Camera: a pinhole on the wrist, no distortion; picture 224 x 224 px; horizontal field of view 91.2 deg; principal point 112.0 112.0 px. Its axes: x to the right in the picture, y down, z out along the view. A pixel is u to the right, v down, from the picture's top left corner.
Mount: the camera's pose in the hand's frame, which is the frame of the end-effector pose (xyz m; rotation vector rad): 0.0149 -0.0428 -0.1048 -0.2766 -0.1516 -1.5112
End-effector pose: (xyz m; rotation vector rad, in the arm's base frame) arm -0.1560 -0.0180 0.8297 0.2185 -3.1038 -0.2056
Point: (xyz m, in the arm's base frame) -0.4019 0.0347 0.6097
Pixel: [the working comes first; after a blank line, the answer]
In the camera's frame: 0.0081 0.1918 0.3668

114 169
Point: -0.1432 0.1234 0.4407
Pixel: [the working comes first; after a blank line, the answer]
In the camera's frame: 0.0103 -0.0915 0.5187

114 93
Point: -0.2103 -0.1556 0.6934
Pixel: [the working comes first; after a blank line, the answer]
In the camera's frame: 0.1624 0.0332 0.1908

205 131
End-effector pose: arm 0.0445 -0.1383 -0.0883 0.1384 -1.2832 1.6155
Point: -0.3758 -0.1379 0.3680
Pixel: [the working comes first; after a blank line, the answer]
In the camera's frame: 0.1051 0.4248 0.5245

134 201
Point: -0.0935 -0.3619 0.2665
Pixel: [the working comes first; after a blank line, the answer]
In the camera's frame: 0.2438 0.0844 0.4535

171 132
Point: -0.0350 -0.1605 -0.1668
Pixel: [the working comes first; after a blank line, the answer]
In the camera's frame: -0.1145 -0.0454 0.1593

33 81
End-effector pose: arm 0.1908 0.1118 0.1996 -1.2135 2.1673 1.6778
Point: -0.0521 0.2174 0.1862
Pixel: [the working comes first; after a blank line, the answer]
In the camera's frame: -0.1089 0.0831 0.3352

76 139
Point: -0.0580 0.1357 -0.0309
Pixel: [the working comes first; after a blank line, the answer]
In the camera's frame: 0.0598 0.2409 0.3135

133 196
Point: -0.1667 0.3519 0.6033
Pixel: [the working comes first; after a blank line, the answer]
In the camera's frame: -0.5002 -0.1247 0.4295

outside the picture
